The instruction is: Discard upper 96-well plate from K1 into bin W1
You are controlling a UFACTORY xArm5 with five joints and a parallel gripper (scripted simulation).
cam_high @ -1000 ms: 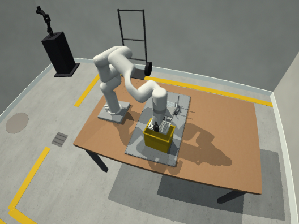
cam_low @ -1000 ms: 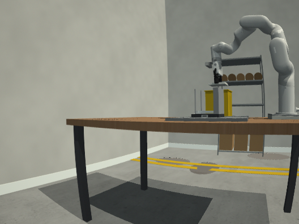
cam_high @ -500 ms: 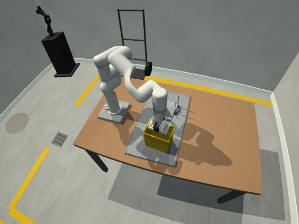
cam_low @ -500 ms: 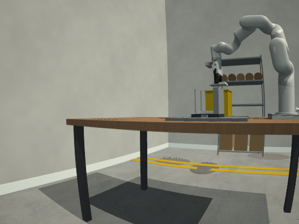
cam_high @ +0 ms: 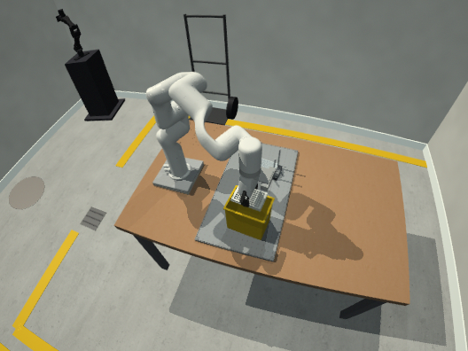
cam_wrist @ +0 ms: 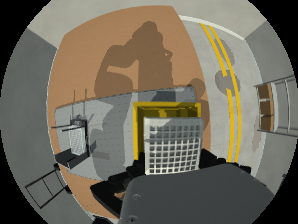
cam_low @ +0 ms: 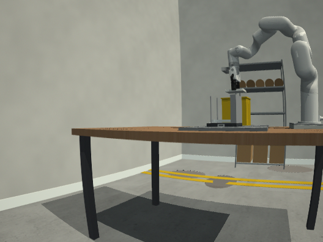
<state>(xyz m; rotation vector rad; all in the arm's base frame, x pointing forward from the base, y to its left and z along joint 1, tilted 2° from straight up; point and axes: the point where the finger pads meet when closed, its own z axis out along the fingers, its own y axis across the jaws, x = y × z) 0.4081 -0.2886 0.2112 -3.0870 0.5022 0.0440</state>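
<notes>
Now: the yellow plastics bin 150 mm below my hand. From my hand the other things lie so: white 96-well plate (10 mm below).
</notes>
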